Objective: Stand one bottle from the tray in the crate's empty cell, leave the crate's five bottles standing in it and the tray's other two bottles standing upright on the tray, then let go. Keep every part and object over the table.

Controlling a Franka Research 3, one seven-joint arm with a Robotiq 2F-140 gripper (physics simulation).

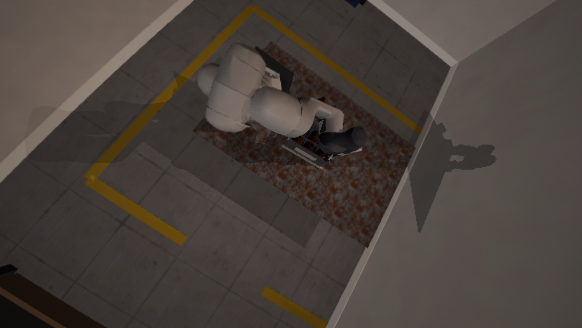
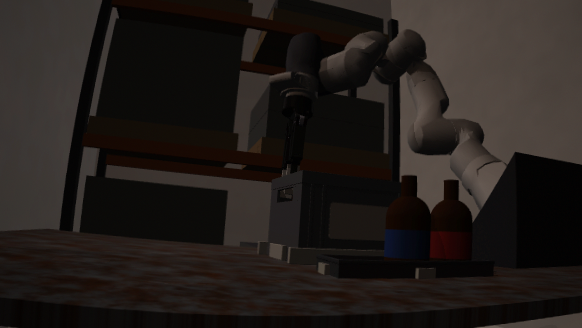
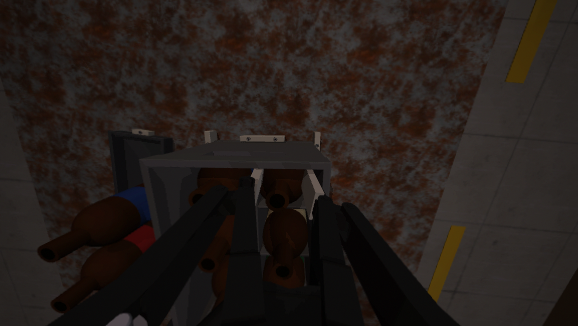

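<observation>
The grey crate (image 1: 306,153) (image 2: 285,220) (image 3: 235,163) stands on the table and holds several brown bottles. My gripper (image 2: 286,172) (image 3: 283,173) is partly open over the crate's end, its pads just at the rim. The neck of one crate bottle (image 3: 277,200) shows between the pads, with a gap on both sides. Another bottle (image 3: 285,232) stands beside it in the same row. The black tray (image 2: 482,267) (image 3: 116,161) bears a blue-labelled bottle (image 2: 407,243) (image 3: 112,217) and a red-labelled bottle (image 2: 451,245) (image 3: 112,260), both upright. My fingers hide part of the crate's inside.
The table (image 1: 345,195) (image 2: 150,280) (image 3: 250,65) has a rusty mottled top. Pale blocks (image 2: 277,251) (image 3: 262,138) lie along the crate's foot. A dark wedge-shaped box (image 2: 545,215) stands near the arm's base. A shelf rack (image 2: 75,175) stands behind the table.
</observation>
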